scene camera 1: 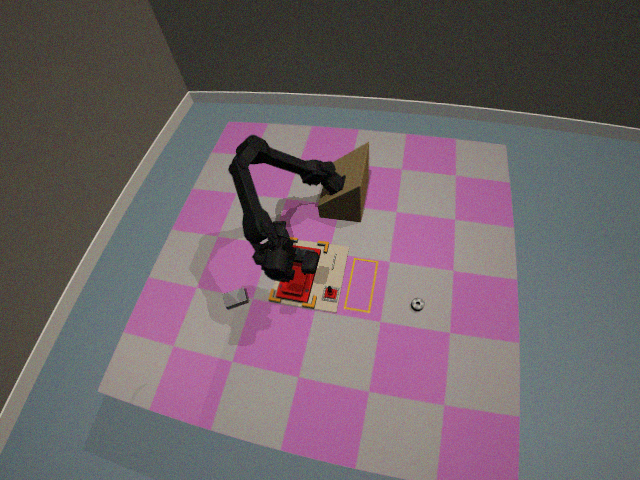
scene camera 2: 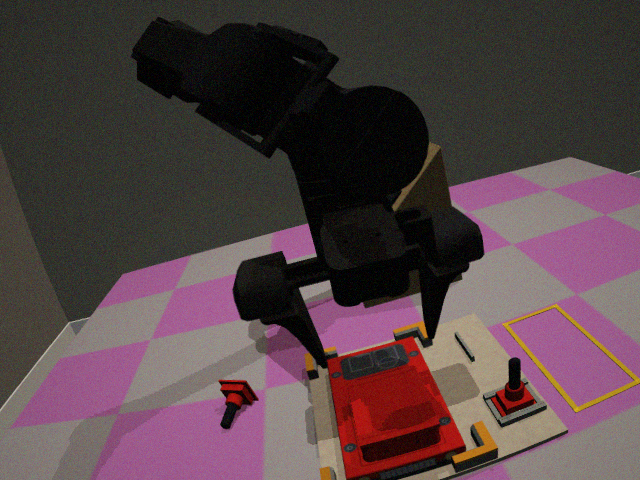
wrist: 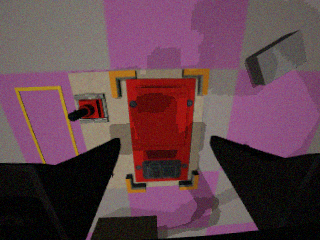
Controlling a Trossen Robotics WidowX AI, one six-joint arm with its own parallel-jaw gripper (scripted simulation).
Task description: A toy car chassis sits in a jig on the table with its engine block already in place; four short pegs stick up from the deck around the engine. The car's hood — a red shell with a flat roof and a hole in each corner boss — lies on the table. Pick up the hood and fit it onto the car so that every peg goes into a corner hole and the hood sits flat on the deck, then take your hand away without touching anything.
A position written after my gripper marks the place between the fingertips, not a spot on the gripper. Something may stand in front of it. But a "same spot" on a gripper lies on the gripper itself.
my gripper: scene camera 1; scene camera 2; wrist 166, 141
same spot on my gripper: [scene camera 1: 310, 260] = [scene camera 2: 449, 217]
